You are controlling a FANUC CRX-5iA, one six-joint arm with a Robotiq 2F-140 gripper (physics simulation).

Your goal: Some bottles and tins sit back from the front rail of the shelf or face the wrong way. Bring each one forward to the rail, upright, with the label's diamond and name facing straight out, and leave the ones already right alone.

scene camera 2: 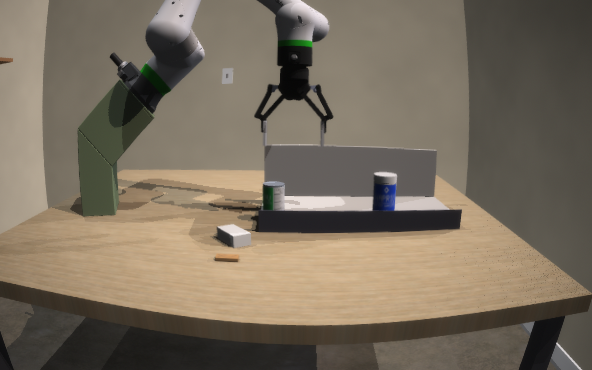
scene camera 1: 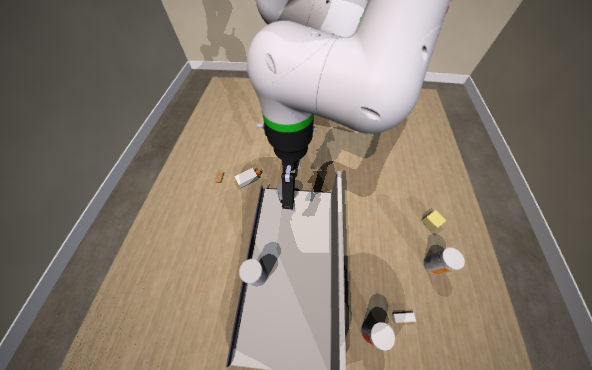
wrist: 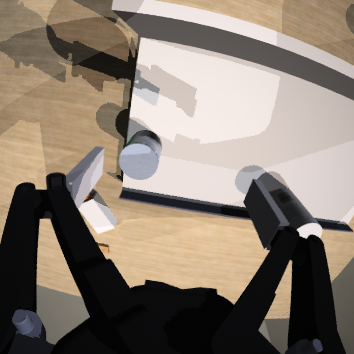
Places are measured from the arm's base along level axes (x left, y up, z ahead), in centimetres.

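Pixels of known places: gripper, between the fingertips: (scene camera 2: 293,145) (scene camera 1: 293,188) (wrist: 177,175); arm's base, origin of its link: (scene camera 2: 137,97).
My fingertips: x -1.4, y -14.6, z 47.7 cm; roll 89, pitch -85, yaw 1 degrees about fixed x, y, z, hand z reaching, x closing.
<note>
For each thing: its middle in the pictures, then the offset to it from my fingertips. "pt": a spot on its surface instead.
- dark front rail, middle of its body: (wrist: 253,210) (scene camera 2: 369,223) (scene camera 1: 249,260) dy -17.0, dx -11.1, dz +19.8 cm
- tin, middle of its body: (wrist: 141,152) (scene camera 2: 273,197) dy -12.8, dx -4.1, dz -4.5 cm
- blue bottle, middle of its body: (wrist: 291,216) (scene camera 2: 384,195) (scene camera 1: 254,273) dy -10.9, dx -7.0, dz +23.6 cm
- shelf's tall back panel, a spot on its surface: (scene camera 1: 340,250) pt dy -1.5, dx +15.2, dz +15.0 cm
- orange-labelled bottle, middle of its body: (scene camera 1: 442,261) dy -13.7, dx +48.2, dz +9.8 cm
- red-labelled bottle, middle of its body: (scene camera 1: 376,333) dy -14.2, dx +28.5, dz +31.9 cm
- yellow block, middle of its body: (scene camera 1: 433,220) dy -17.3, dx +49.4, dz -5.4 cm
- white block, middle of its body: (scene camera 1: 403,317) dy -18.6, dx +37.7, dz +26.7 cm
- white box, middle of its body: (wrist: 94,209) (scene camera 2: 231,234) (scene camera 1: 248,176) dy -17.8, dx -21.5, dz -11.8 cm
- small orange piece, middle of its body: (scene camera 2: 227,257) (scene camera 1: 219,177) dy -18.8, dx -33.9, dz -10.0 cm
The shelf has a dark front rail (scene camera 1: 236,322) (scene camera 2: 350,221) (wrist: 175,202). A tin (scene camera 2: 273,196) (wrist: 140,161) stands upright at its left end, set back from the rail; its green part faces front-left and a white printed panel front-right. The arm mostly hides it in scene camera 1. A blue bottle (scene camera 1: 251,272) (scene camera 2: 384,195) (wrist: 295,205) with a white cap stands upright near the rail, right of the shelf's middle, diamond and name facing out. My gripper (scene camera 1: 288,206) (scene camera 2: 294,141) (wrist: 177,175) is open and empty, pointing down, above the shelf's left part, higher than the tin.
The shelf's tall back panel (scene camera 1: 340,250) (scene camera 2: 350,172) stands behind. Behind it on the table are an orange-labelled bottle (scene camera 1: 440,262), a red-labelled bottle (scene camera 1: 379,332), a yellow block (scene camera 1: 434,220) and a white block (scene camera 1: 404,317). A white box (scene camera 1: 247,177) (scene camera 2: 233,235) (wrist: 100,216) and a small orange piece (scene camera 1: 219,177) (scene camera 2: 227,257) lie front-left.
</note>
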